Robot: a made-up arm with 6 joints.
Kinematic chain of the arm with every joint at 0, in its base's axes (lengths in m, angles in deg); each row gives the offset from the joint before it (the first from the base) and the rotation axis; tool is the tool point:
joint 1: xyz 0 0 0.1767 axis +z
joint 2: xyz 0 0 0 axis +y
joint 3: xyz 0 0 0.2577 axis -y
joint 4: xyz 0 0 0 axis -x
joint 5: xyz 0.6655 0 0 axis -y
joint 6: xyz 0 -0.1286 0 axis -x
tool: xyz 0 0 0
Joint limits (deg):
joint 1: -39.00..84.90
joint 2: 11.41..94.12
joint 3: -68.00..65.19
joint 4: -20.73..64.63
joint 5: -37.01..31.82
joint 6: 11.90..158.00
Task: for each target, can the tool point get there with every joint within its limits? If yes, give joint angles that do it. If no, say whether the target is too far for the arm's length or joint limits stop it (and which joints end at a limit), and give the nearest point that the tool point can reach.
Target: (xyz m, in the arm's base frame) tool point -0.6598 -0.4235 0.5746
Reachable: no: joint limits stop it (at a limit: joint 2, joint 3, joint 4) | nearest point -0.3437 -0.2206 -0.0028 | short by 0.689 m
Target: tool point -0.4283 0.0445 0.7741
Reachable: no: joint limits stop it (at a limit: joint 1, joint 2, joint 3, joint 4) | nearest point 0.0860 0.3442 1.0349 | short by 0.650 m
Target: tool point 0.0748 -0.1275 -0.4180
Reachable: yes | joints 0.77 79.75 -26.48 2.56 -22.09 40.73
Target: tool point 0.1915 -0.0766 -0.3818
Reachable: yes | joints 11.36 65.47 -35.13 28.65 -3.20 103.41
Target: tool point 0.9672 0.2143 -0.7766
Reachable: no: too far | nearest point 0.6592 0.1461 -0.3742 | short by 0.511 m
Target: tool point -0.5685 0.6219 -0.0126
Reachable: no: joint limits stop it (at a limit: joint 1, joint 2, joint 3, joint 4) | nearest point -0.3790 0.1522 -0.0028 | short by 0.507 m
